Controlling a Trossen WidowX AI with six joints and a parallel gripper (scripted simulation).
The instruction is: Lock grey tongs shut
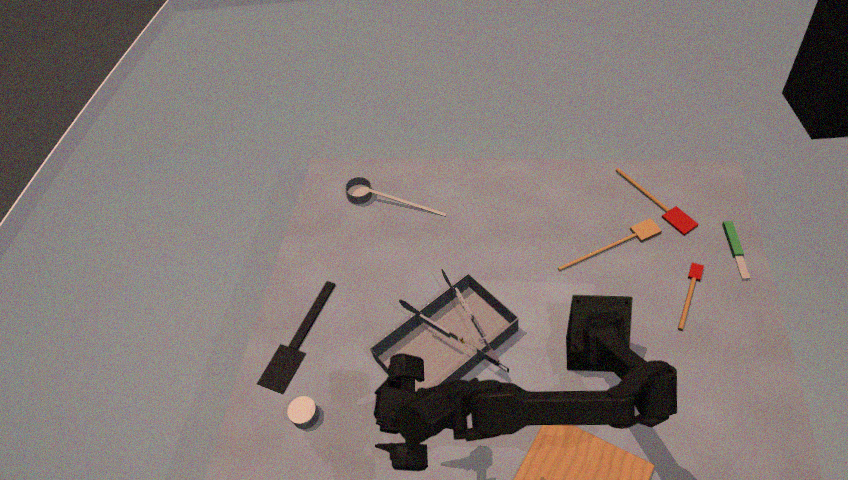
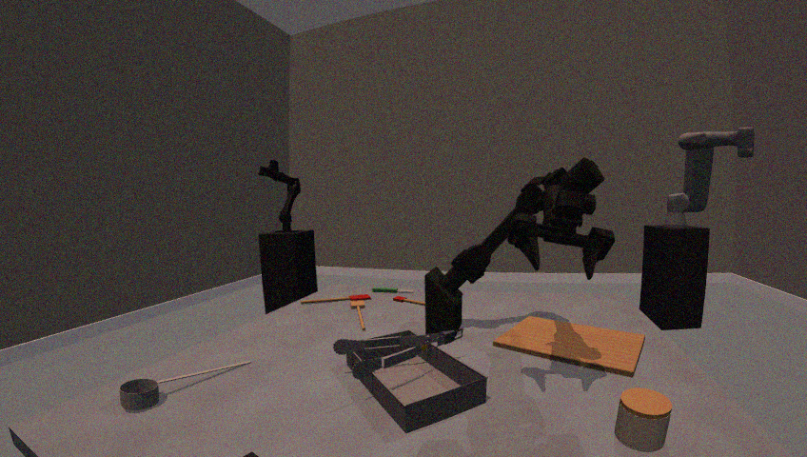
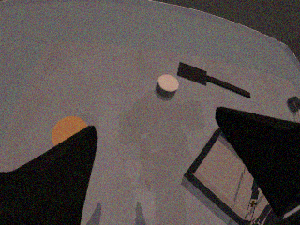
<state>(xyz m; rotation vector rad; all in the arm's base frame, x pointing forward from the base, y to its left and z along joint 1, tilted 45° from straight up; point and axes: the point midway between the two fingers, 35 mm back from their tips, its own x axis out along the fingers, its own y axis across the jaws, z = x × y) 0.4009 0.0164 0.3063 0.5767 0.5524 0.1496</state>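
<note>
My gripper tip is 280 mm to the left of the dark roasting tin, 240 mm above it and 110 mm past it. The rest, counted from my gripper tip: white disc: 250 mm below, 220 mm ahead, 120 mm to the right; wooden board: 330 mm behind, 260 mm below, 120 mm to the left; lidded jar: 230 mm below, 140 mm to the left, 70 mm ahead.
</note>
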